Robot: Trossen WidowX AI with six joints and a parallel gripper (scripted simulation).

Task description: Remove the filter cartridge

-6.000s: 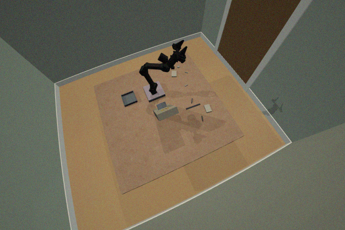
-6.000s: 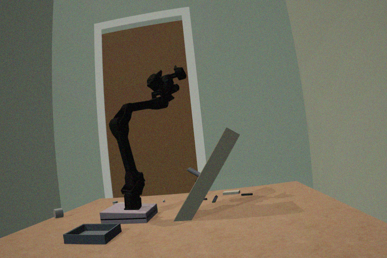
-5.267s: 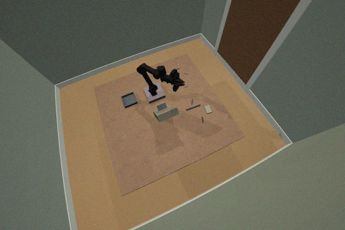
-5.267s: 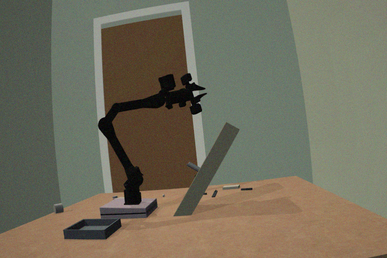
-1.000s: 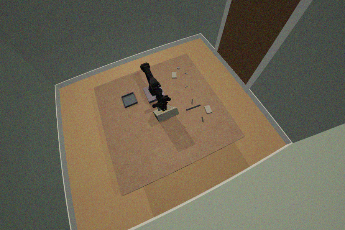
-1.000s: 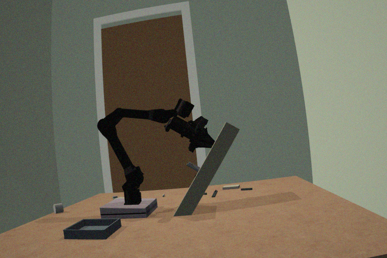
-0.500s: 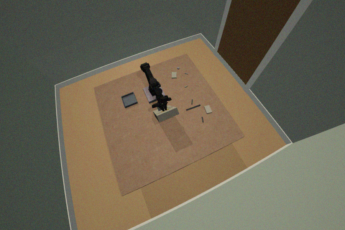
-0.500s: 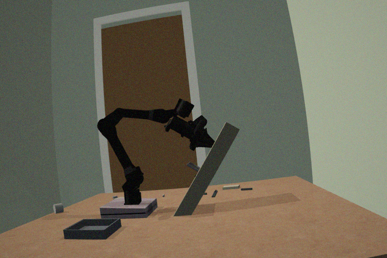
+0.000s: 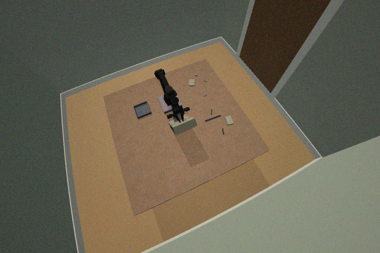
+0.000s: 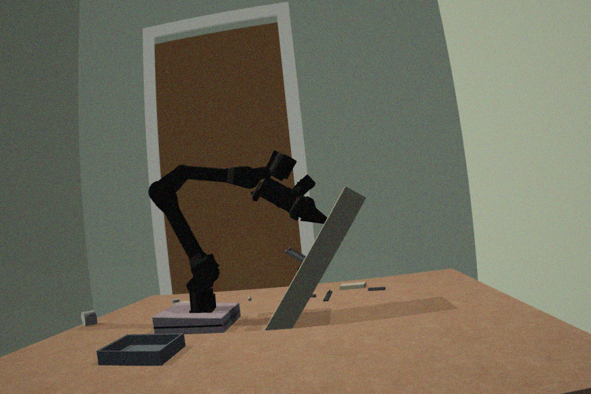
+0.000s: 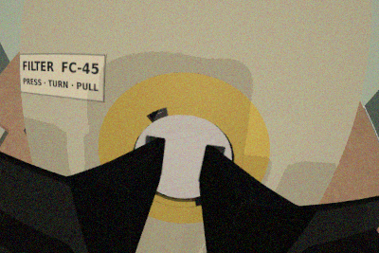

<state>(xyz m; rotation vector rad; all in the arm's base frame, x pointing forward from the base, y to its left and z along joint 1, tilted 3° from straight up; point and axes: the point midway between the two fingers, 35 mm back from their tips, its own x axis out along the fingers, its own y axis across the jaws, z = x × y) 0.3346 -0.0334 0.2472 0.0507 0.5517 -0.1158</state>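
Now: gripper tip 1 cm short of the white round cartridge and 1 cm above it. Round my gripper tip: service panel 8 cm below, 4 cm behind; dark tray 46 cm behind, 25 cm below, 24 cm to the right.
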